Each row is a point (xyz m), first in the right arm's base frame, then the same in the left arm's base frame.
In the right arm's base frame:
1: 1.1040 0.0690 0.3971
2: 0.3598 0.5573 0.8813
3: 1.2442 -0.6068 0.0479
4: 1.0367 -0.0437 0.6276
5: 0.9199 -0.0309 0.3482
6: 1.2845 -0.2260 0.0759
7: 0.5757 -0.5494 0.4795
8: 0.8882 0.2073 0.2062
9: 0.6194 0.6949 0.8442
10: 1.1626 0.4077 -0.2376
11: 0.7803 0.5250 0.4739
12: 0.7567 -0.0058 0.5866
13: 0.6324 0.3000 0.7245
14: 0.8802 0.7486 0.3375
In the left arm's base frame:
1: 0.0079 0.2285 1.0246
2: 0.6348 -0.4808 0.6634
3: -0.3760 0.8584 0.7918
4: 0.2445 0.3241 0.9523
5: -0.0073 0.2333 0.8101
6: -0.3480 0.5377 1.0010
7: 0.1758 0.5623 0.2975
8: -0.1356 -0.0084 0.8652
9: 0.5521 -0.4956 0.9474
10: -0.6190 -0.1150 1.1247
11: 0.1544 -0.3120 0.9542
12: 0.2582 0.1648 0.7157
13: 0.4237 -0.1486 0.7642
14: 0.0064 -0.4831 1.1197

